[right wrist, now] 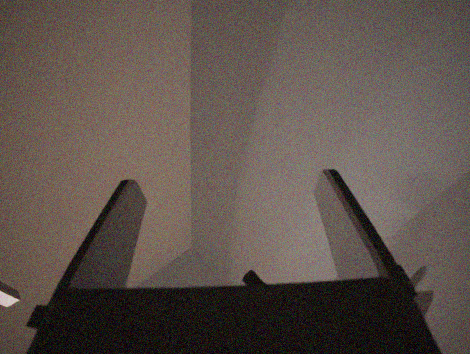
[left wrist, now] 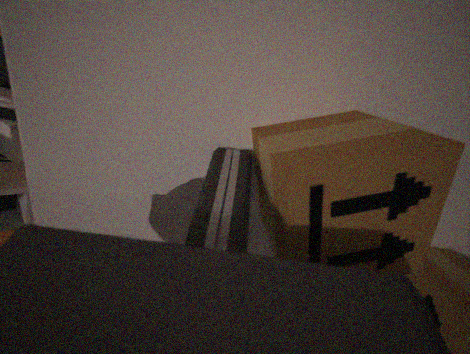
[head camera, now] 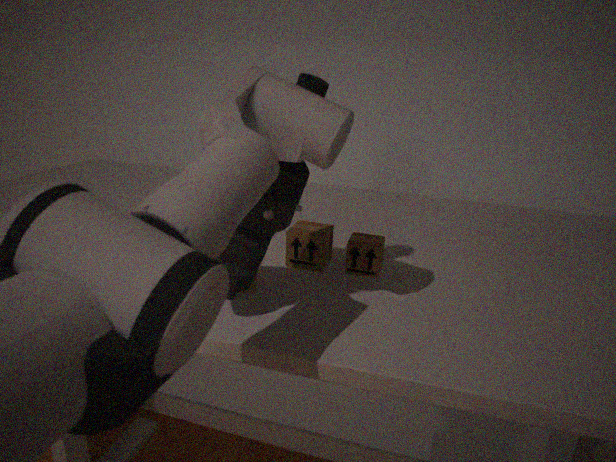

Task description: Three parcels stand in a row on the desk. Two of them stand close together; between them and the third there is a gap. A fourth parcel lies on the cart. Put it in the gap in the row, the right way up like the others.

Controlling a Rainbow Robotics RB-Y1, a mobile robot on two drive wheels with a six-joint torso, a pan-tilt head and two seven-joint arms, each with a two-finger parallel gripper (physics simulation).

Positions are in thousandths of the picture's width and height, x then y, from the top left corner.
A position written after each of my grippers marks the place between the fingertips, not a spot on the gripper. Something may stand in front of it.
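Observation:
The head camera gives me my left gripper (head camera: 368, 637). In the left wrist view I find my left gripper (left wrist: 495, 462) again, and there is a tan cardboard parcel (left wrist: 746, 535) as well. The right wrist view has my right gripper (right wrist: 486, 527).

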